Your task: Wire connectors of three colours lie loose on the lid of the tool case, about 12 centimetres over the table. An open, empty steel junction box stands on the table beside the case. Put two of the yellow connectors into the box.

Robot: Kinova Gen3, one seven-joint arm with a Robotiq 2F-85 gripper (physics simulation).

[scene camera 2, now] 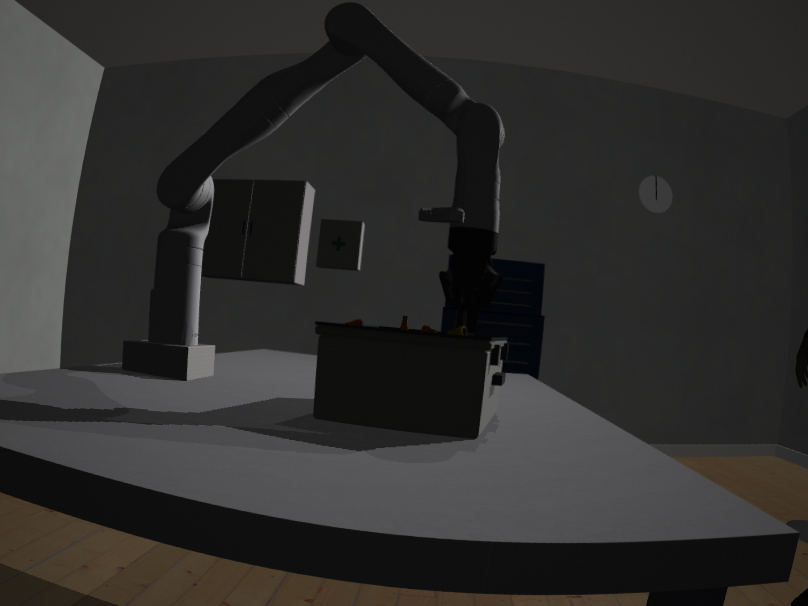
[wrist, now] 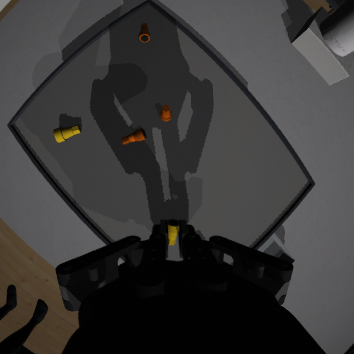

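The dark lid tops the tool case. My gripper is low over the lid near one end, its fingers shut on a yellow connector. I cannot tell whether that connector still touches the lid. Another yellow connector lies loose near a lid corner, away from the fingers. The steel junction box shows partly beside the case at the lower right of the wrist view; its inside cannot be made out. In scene camera 2 the box does not show.
Orange connectors lie on the lid ahead of the gripper. The robot's base block stands on the table. A wall cabinet and blue drawers are in the background.
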